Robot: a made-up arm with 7 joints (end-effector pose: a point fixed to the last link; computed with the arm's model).
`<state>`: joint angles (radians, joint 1 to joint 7).
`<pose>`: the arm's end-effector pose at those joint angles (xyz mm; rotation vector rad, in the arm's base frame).
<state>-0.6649 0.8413 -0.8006 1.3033 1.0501 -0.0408 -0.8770</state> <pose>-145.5 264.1 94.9 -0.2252 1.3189 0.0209</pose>
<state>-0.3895 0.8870 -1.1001 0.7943 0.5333 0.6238 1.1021</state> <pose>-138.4 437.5 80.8 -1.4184 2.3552 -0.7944</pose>
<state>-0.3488 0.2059 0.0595 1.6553 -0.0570 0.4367 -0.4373</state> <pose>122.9 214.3 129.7 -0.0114 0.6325 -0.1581</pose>
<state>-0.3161 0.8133 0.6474 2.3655 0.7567 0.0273 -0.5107</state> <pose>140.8 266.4 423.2 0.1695 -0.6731 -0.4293</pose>
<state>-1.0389 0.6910 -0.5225 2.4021 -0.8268 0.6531 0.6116</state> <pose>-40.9 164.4 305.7 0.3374 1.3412 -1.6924</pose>
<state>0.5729 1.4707 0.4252 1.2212 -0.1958 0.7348 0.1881</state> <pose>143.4 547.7 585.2 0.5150 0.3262 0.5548</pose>
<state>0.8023 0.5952 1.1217 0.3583 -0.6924 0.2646 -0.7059</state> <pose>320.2 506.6 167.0 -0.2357 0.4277 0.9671</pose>
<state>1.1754 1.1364 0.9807 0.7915 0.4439 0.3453 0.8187</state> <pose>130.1 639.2 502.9 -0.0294 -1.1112 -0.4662</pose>
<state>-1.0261 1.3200 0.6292 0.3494 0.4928 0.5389 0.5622</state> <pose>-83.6 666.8 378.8 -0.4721 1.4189 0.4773</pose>
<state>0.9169 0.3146 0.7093 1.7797 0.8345 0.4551 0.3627</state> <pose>259.6 365.7 502.8 -0.2276 -1.2631 -0.9556</pose>
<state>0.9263 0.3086 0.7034 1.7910 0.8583 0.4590 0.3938</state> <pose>258.2 362.3 505.9 -0.2097 -1.2839 -1.0147</pose>
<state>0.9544 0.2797 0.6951 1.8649 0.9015 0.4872 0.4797</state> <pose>246.1 348.4 516.7 -0.1207 -1.3373 -1.1731</pose>
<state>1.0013 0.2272 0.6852 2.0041 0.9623 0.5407 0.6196</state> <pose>220.8 324.3 531.6 0.0673 -1.4086 -1.4222</pose>
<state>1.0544 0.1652 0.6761 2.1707 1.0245 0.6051 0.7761</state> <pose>187.9 296.9 542.0 0.3307 -1.4567 -1.6804</pose>
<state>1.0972 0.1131 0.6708 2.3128 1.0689 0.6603 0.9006</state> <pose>158.9 274.5 544.3 0.5819 -1.4629 -1.8607</pose>
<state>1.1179 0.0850 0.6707 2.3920 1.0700 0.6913 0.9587</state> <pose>143.0 263.2 542.6 0.7182 -1.4466 -1.9164</pose>
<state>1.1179 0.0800 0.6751 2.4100 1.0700 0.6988 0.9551</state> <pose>139.3 261.1 541.0 0.7293 -1.4451 -1.9114</pose>
